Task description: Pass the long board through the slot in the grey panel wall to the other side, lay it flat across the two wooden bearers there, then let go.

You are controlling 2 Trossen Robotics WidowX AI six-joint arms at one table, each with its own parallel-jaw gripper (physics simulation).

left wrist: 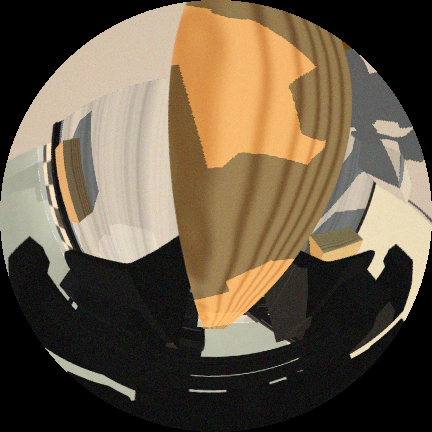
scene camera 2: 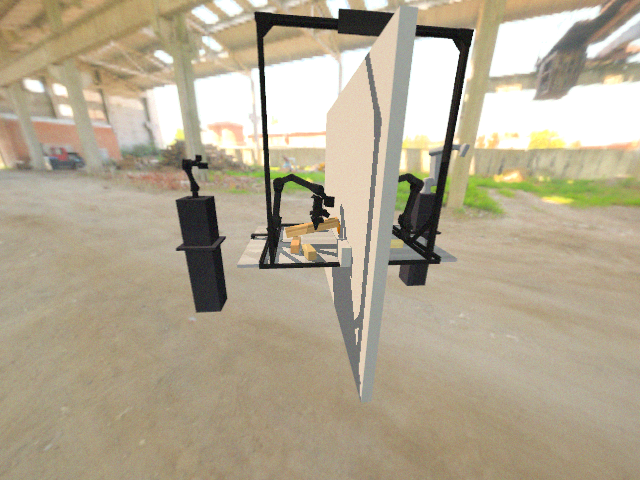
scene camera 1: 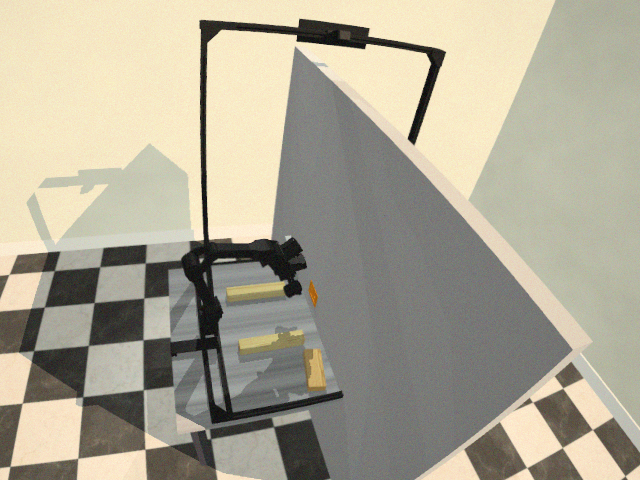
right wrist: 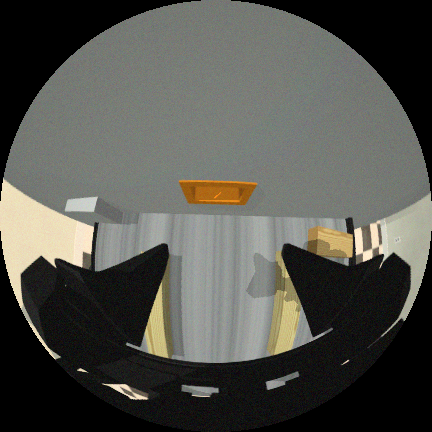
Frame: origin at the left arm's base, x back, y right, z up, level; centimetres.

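Where they show: left gripper, between the fingertips: [scene camera 2: 315,229]; right gripper, between the fingertips: [right wrist: 227,250]; left arm's base, origin of its link: [left wrist: 187,304]; right arm's base, origin of its link: [scene camera 2: 404,236] [scene camera 1: 208,328].
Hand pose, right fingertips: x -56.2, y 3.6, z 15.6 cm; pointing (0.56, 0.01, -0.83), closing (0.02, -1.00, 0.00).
Each offset is from my right fingertips to the top centre of the thing. "*": to the spot under its first point.
The long board [scene camera 2: 296,229] [left wrist: 260,115] is held above the table by my left gripper [scene camera 2: 316,224] [left wrist: 224,232], which is shut on it. In scene camera 2 it slants up toward the panel wall [scene camera 1: 387,258] [scene camera 2: 356,155] [right wrist: 215,100], its far end close to the orange-rimmed slot {* dx +9.1, dy +2.7, dz -9.7 cm} [scene camera 1: 313,293] [right wrist: 248,192]. I cannot tell if that end is inside. No board sticks out on the other side. There my right gripper [scene camera 1: 293,288] [right wrist: 227,250] is open and empty, facing the slot over the two wooden bearers {dx -13.3, dy +12.0, dz -13.1 cm} [scene camera 1: 255,292] {dx -12.3, dy -14.3, dz -13.1 cm} [scene camera 1: 271,342] [right wrist: 160,330] [right wrist: 287,325], which lie apart, roughly parallel.
A wooden block {dx +0.6, dy -29.0, dz -13.7 cm} [scene camera 1: 314,369] [right wrist: 330,243] lies by the wall, beside one bearer. Two blocks {dx +41.1, dy +10.4, dz -12.5 cm} [scene camera 2: 295,244] {dx +33.8, dy +23.1, dz -12.6 cm} [scene camera 2: 309,251] lie on the left arm's side. A pale block [scene camera 2: 344,255] [right wrist: 81,205] juts at the wall. A black frame [scene camera 1: 204,129] [scene camera 2: 263,103] spans the table.
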